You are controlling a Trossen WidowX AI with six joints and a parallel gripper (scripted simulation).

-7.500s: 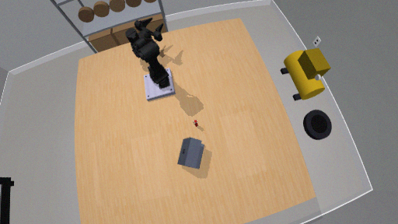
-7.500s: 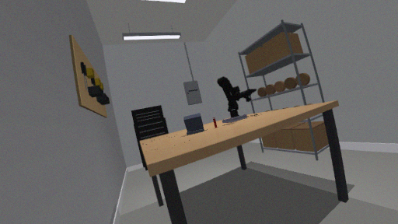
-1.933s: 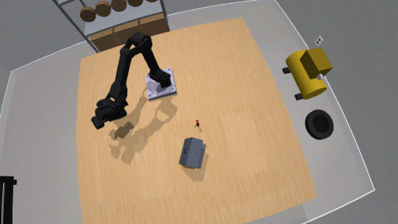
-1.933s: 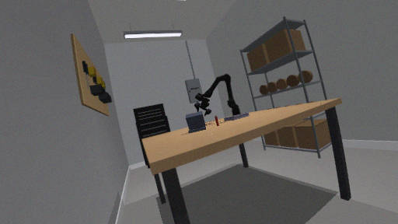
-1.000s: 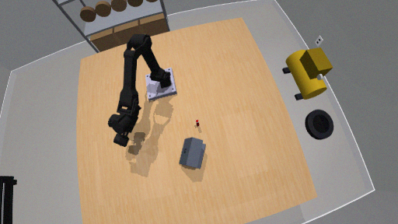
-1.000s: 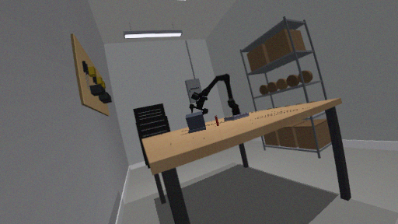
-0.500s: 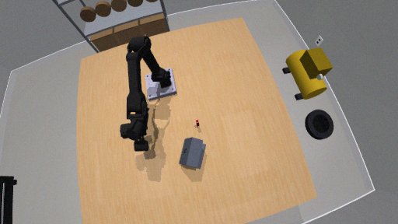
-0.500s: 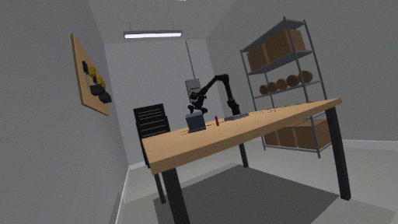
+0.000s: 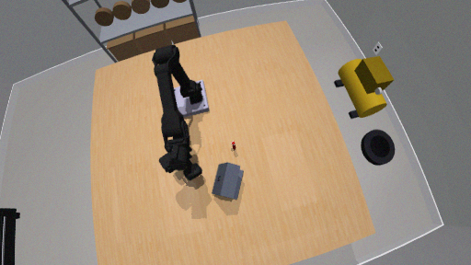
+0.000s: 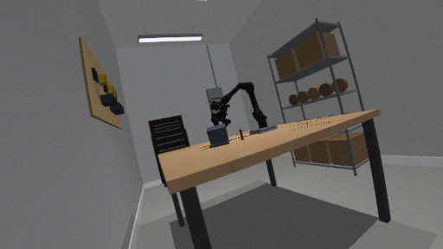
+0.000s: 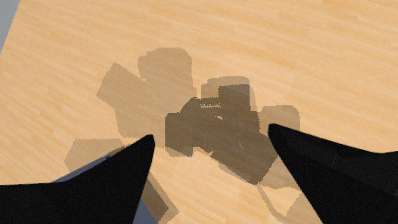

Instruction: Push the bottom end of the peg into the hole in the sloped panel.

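The red peg lies 60 mm behind my gripper tip, 230 mm to the left of it and 40 mm below it. Also, from my gripper tip: grey sloped panel 80 mm ahead, 160 mm to the left, 20 mm below.
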